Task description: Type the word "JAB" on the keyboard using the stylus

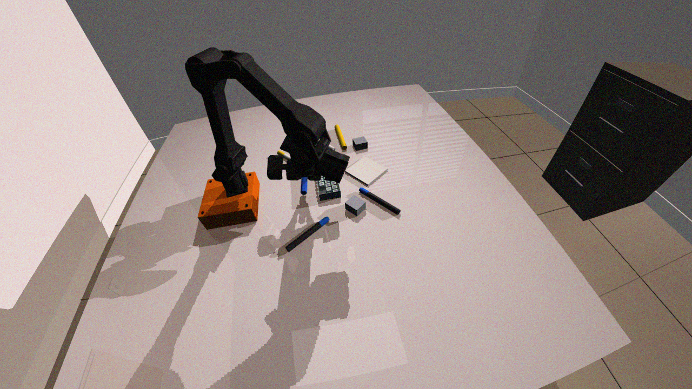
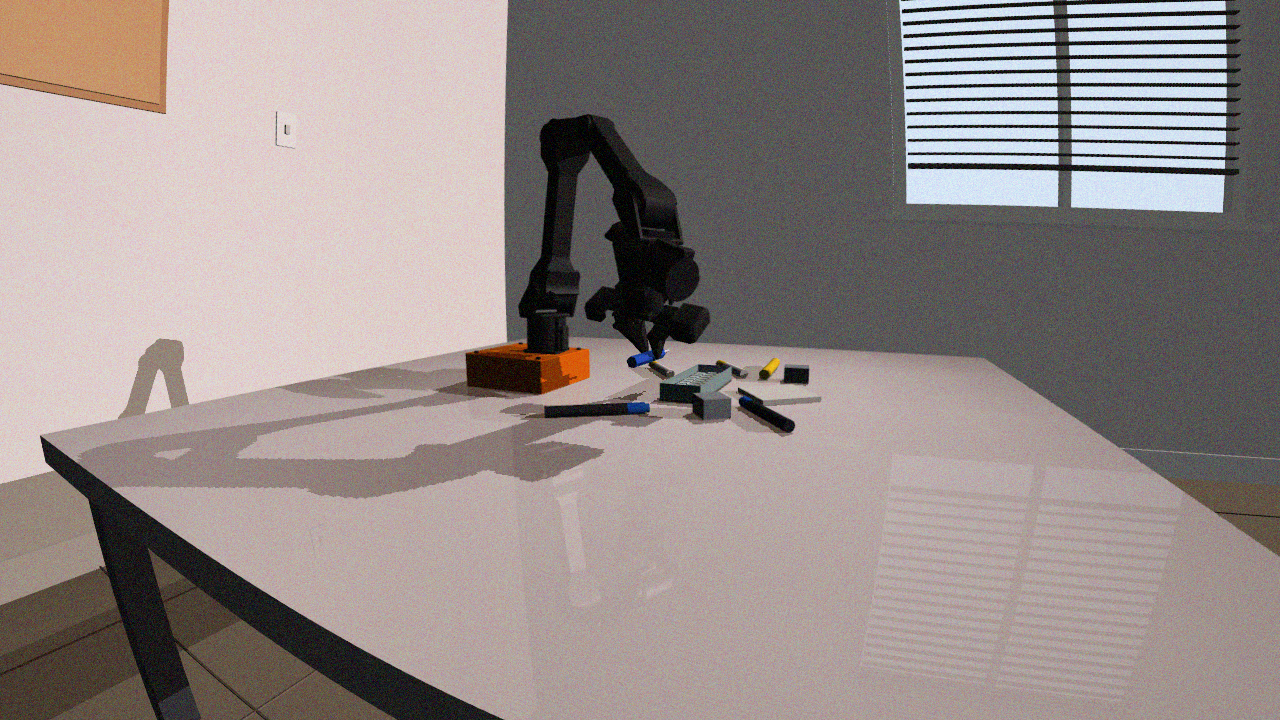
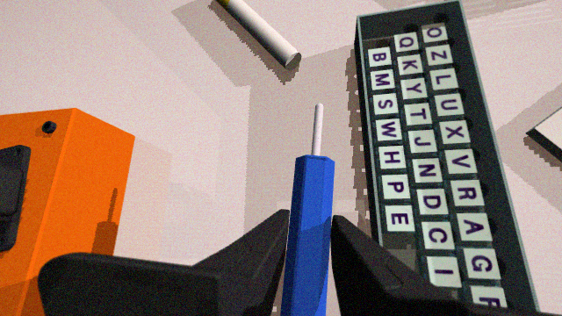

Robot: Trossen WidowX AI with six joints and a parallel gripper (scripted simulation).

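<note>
My gripper tip is now 1 cm to the right of the stylus. Also, from my gripper tip: yellow marker: 22 cm to the left, 19 cm ahead, 5 cm below; white pad: 20 cm ahead, 6 cm below, 1 cm to the left; grey cube: 12 cm to the right, 11 cm ahead, 5 cm below.
</note>
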